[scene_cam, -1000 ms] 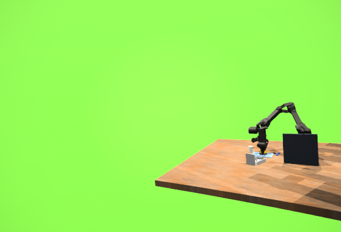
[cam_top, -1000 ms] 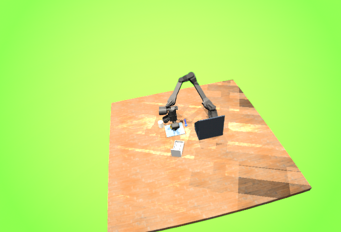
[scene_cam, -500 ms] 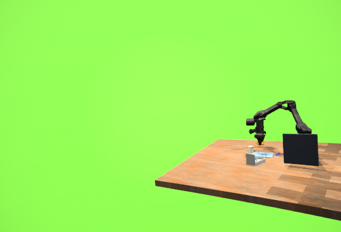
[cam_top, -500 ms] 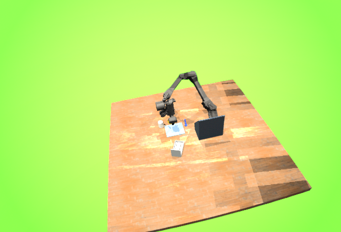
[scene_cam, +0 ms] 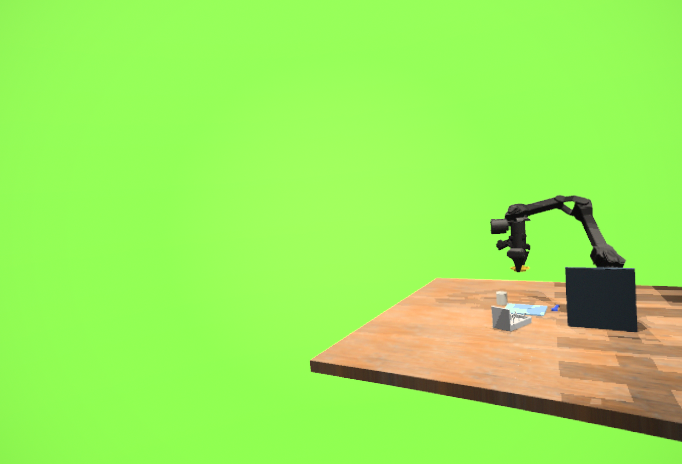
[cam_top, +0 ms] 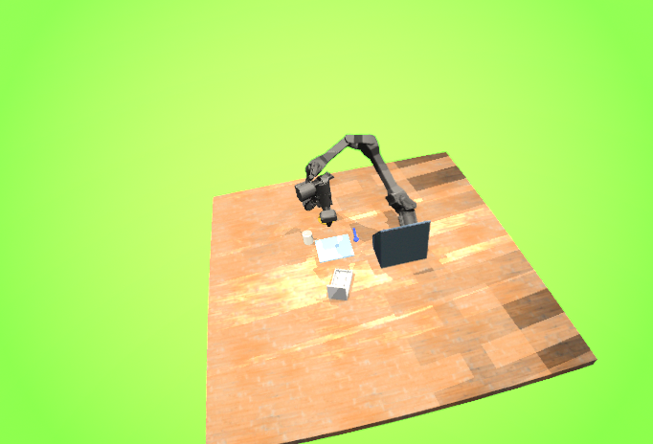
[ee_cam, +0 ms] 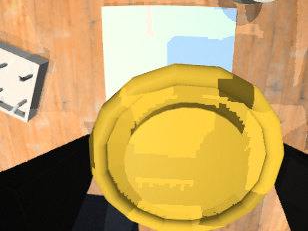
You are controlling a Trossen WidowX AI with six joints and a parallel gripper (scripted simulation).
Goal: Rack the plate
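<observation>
Right now my gripper tip is 2 cm past the white dish rack, 22 cm to the right of it and 14 cm above it. The rest, counted from my gripper tip: light blue mat: 1 cm behind, 1 cm to the left, 16 cm below; then yellow plate: 1 cm above; then white cup: 9 cm ahead, 5 cm to the right, 14 cm below.
</observation>
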